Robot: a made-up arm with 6 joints.
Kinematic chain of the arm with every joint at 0, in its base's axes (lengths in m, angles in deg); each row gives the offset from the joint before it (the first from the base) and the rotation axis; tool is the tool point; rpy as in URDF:
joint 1: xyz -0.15 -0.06 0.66 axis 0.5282 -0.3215 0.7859
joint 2: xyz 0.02 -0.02 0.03 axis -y
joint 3: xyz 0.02 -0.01 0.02 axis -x
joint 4: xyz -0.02 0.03 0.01 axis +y
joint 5: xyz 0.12 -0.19 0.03 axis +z
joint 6: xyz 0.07 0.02 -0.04 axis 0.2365 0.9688 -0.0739
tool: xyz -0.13 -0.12 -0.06 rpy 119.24 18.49 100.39
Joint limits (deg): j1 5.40..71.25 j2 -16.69..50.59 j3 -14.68..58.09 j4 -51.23..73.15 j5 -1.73..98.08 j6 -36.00..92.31
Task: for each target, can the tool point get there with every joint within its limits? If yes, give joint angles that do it. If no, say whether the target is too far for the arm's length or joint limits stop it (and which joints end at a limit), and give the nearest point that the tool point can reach.
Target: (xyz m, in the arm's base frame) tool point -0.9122 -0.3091 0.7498
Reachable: no: too far | nearest point -0.3822 -0.2249 0.8401 | short by 0.544 m
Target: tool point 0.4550 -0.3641 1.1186
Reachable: no: too far | nearest point 0.1403 -0.2071 0.8881 | short by 0.420 m
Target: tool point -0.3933 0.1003 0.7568
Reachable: no: joint limits stop it (at a limit: joint 1, joint 2, joint 3, joint 4, joint 5, joint 6) | nearest point -0.3348 -0.0014 0.9204 | short by 0.201 m
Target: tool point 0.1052 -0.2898 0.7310
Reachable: yes | joints 48.20 17.61 10.01 -17.18 34.86 23.70
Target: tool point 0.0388 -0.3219 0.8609
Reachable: yes | joints 57.65 32.80 25.13 -26.69 79.47 25.99
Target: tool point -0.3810 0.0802 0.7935
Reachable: no: joint limits stop it (at a limit: joint 1, joint 2, joint 3, joint 4, joint 5, joint 6) | nearest point -0.3348 -0.0014 0.9204 | short by 0.158 m
